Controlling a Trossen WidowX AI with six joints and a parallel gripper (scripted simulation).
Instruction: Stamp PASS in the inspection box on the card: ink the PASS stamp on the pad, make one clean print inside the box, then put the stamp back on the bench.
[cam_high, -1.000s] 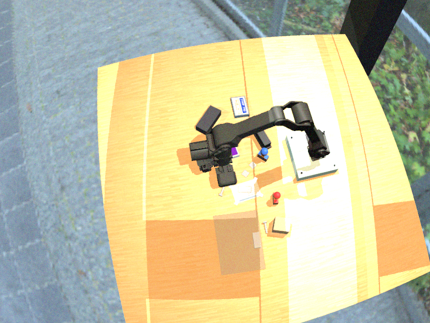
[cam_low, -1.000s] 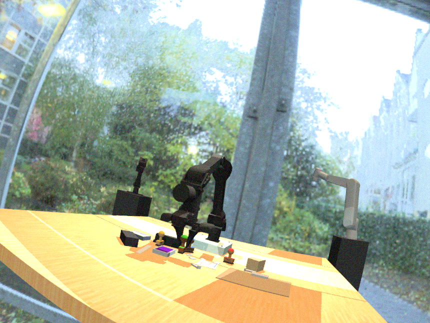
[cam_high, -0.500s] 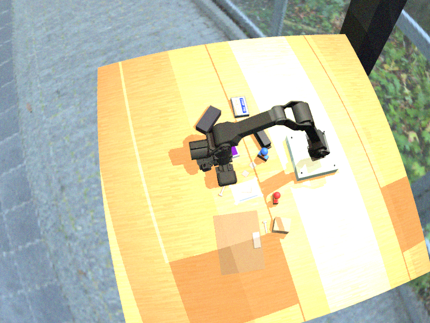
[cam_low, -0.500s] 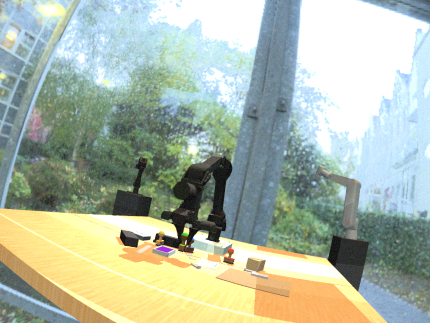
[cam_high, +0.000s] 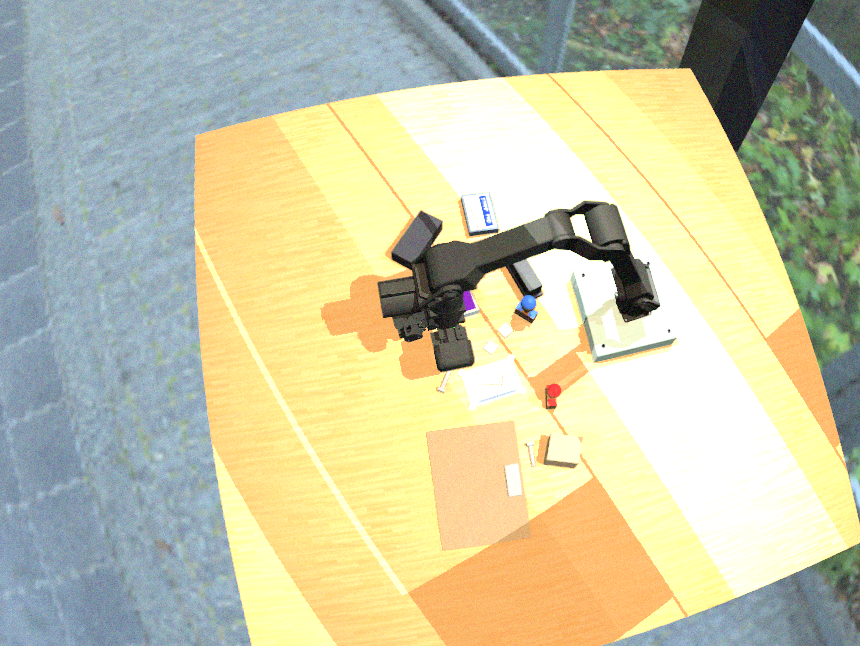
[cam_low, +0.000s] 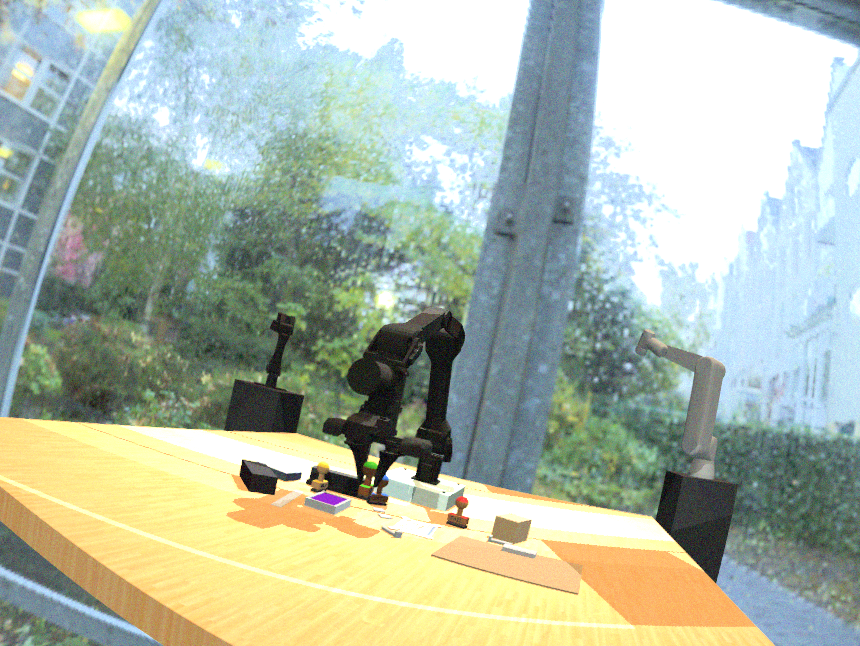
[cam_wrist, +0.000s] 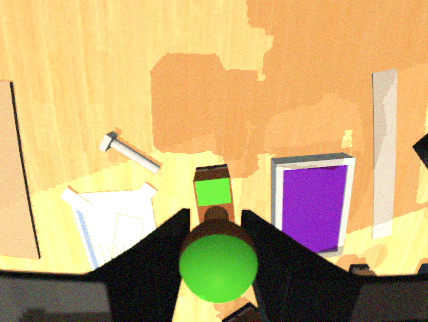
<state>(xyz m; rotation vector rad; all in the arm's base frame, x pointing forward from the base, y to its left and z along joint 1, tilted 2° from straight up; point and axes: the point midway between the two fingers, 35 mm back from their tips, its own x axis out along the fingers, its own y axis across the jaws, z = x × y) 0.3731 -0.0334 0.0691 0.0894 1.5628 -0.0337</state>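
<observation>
Now: the ink pad 40 mm behind my gripper tip, 80 mm to the right of it and 70 mm below it. Also, from my gripper tip: white card: 70 mm behind, 90 mm to the left, 70 mm below; then green-knobbed stamp: right at my gripper tip; then blue-knobbed stamp: 170 mm behind, 20 mm to the right, 50 mm below.
</observation>
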